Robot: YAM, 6 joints.
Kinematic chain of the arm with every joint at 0, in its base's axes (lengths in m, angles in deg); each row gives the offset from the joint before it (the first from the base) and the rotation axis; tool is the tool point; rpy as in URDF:
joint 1: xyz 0 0 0.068 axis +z
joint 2: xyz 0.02 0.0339 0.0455 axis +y
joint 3: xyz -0.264 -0.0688 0 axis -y
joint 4: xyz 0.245 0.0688 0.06 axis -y
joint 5: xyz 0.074 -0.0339 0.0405 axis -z
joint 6: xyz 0.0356 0 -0.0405 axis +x
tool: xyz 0 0 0 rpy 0 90 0
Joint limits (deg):
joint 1: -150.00..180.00
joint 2: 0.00..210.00
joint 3: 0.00..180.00
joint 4: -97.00..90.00
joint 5: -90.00..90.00
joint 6: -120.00..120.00
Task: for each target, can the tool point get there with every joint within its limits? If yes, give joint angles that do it. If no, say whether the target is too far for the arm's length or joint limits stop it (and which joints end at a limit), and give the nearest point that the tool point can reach.
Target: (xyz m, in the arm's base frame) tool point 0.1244 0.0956 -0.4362
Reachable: no: joint limits stop it (at a limit: joint 2) | nearest point 0.1356 0.1042 -0.3719 | short by 0.066 m
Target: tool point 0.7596 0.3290 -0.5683
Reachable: no: too far | nearest point 0.4690 0.2031 -0.2676 | short by 0.437 m
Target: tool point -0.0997 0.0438 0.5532
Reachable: yes | joints 138.02 53.63 89.48 -11.25 -73.36 -26.50
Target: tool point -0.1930 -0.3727 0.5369
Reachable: yes | joints 63.82 29.50 141.76 12.26 -14.22 47.73
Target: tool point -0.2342 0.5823 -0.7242
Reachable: no: too far | nearest point -0.1567 0.3895 -0.3373 | short by 0.439 m
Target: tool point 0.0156 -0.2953 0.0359
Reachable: yes | joints -80.28 134.72 66.21 -65.74 75.86 -15.63
